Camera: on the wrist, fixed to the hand. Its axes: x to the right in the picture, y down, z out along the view.
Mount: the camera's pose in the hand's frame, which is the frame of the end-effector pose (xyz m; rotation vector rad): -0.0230 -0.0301 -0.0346 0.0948 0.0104 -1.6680
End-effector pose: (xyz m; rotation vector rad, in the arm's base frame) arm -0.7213 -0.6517 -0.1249 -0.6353 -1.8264 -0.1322
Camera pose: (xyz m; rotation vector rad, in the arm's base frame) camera -0.7016 -0.6990 -0.1270 1.0809 -1.8648 -1.1001
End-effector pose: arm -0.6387 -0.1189 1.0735 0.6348 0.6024 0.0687
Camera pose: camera -0.6803 -0.1302 1.0457 0.0649 0.9868 -1.5160
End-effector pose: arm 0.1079 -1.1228 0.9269 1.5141 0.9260 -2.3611
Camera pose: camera 0.1305 -1.0825 0.9492 -0.2816 -1.3122 1.4542
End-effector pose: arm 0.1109 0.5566 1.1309 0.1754 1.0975 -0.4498
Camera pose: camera 0.0608 0.5480 1.1381 -0.7398 1.0224 -1.9674
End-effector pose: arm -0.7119 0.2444 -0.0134 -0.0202 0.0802 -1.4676
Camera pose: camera -0.7464 0.2654 -0.0451 0.0033 -0.0220 -3.1369
